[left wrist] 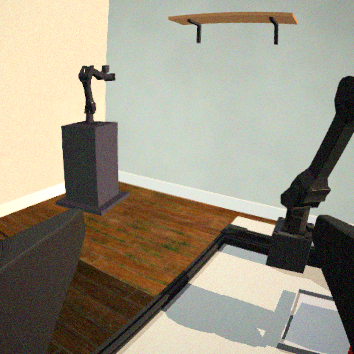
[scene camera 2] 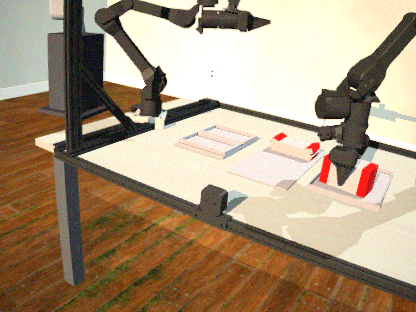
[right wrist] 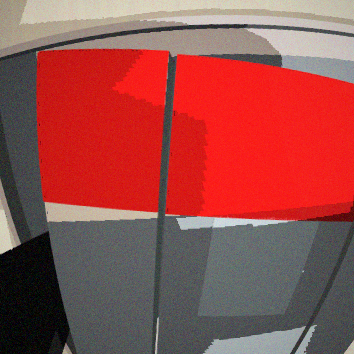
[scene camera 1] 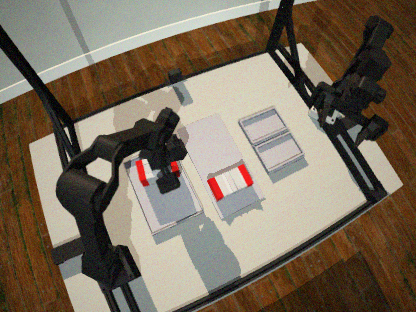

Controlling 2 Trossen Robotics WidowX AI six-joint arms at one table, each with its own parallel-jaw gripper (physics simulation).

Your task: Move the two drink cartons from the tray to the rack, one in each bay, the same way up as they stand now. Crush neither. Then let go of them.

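Frame: origin at the left arm's base, x ahead, y left, z up, level; metres.
Seen in the pictures: left gripper, fingertip midpoint: (left wrist: 203, 225) (scene camera 2: 269, 21) (scene camera 1: 338, 137); right gripper, fingertip midpoint: (scene camera 2: 344, 178) (scene camera 1: 161, 171); left arm's base, origin of the base link: (scene camera 2: 149, 113); right arm's base, origin of the base link: (left wrist: 294, 227) (scene camera 1: 110, 268).
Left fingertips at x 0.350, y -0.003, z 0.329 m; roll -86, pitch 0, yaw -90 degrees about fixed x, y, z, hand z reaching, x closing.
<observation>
Offsets run from my left fingertips to a thing's top centre. "*": to the spot under its first point. Level surfaces: height alone.
One red-ended white drink carton @(0.196 m ahead, 0.370 m right, 0.291 m down) (scene camera 1: 145, 173) (scene camera 2: 332, 177) lies flat at the far end of the grey tray @(0.231 m ahead, 0.335 m right, 0.349 m down) (scene camera 1: 176, 201) (scene camera 2: 330, 190). Its red end @(* 0.154 m ahead, 0.341 m right, 0.291 m down) (right wrist: 246, 140) fills the right wrist view. My right gripper (scene camera 1: 167, 180) (scene camera 2: 342, 182) is open and points down right at this carton, close above it; I cannot tell if it touches. The second carton @(0.102 m ahead, 0.161 m right, 0.330 m down) (scene camera 1: 229, 182) (scene camera 2: 294, 148) lies on the flat pale mat @(0.361 m down) (scene camera 1: 210, 139) (scene camera 2: 265, 168). The two-bay rack @(0.120 m back, 0.122 m right, 0.345 m down) (scene camera 1: 270, 138) (scene camera 2: 217, 138) is empty. My left gripper (scene camera 1: 325, 119) (scene camera 2: 265, 21) (left wrist: 203, 225) is open, high and far from everything.
A black frame rail (scene camera 1: 299, 244) (scene camera 2: 145, 189) edges the table, with a small black block @(* 0.128 m back, 0.536 m right, 0.318 m down) (scene camera 1: 175, 75) (scene camera 2: 213, 198) on it. Black uprights @(* 0.483 m back, 0.300 m right, 0.176 m down) (scene camera 1: 282, 21) (scene camera 2: 72, 77) stand at the corners. The tray's corner @(* 0.266 m ahead, 0.218 m right, 0.359 m down) (left wrist: 289, 326) shows in the left wrist view.
</observation>
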